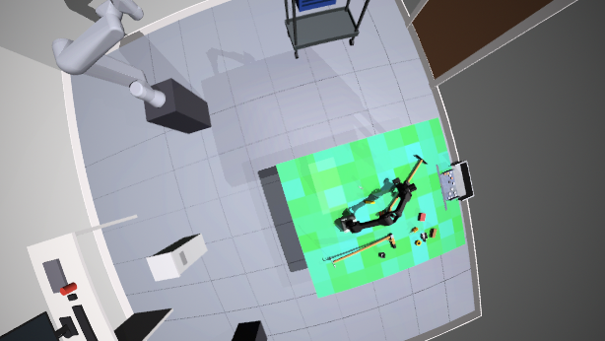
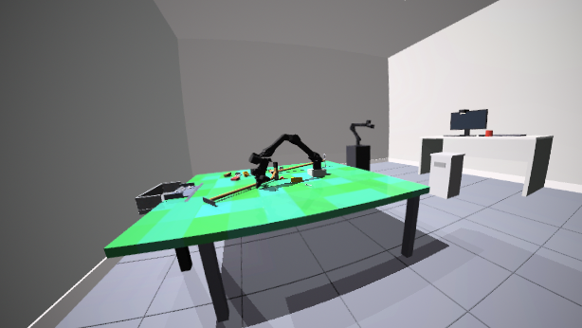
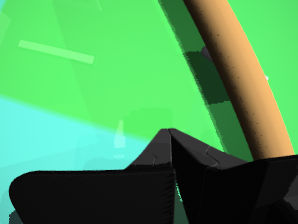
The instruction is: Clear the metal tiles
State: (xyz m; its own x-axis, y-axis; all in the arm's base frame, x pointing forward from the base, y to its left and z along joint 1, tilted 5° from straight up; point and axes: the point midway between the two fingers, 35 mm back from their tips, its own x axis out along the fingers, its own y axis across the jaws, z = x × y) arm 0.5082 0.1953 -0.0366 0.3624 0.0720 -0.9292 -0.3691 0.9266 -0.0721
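Right now my gripper tip is 5 cm short of the long scraper, 3 cm to the left of it and 6 cm below it. Round my gripper tip: red block (18 cm ahead, 35 cm to the right, 1 cm above); red-handled tool (22 cm behind, 24 cm to the right); yellow piece (30 cm behind, 7 cm to the right, 2 cm above).
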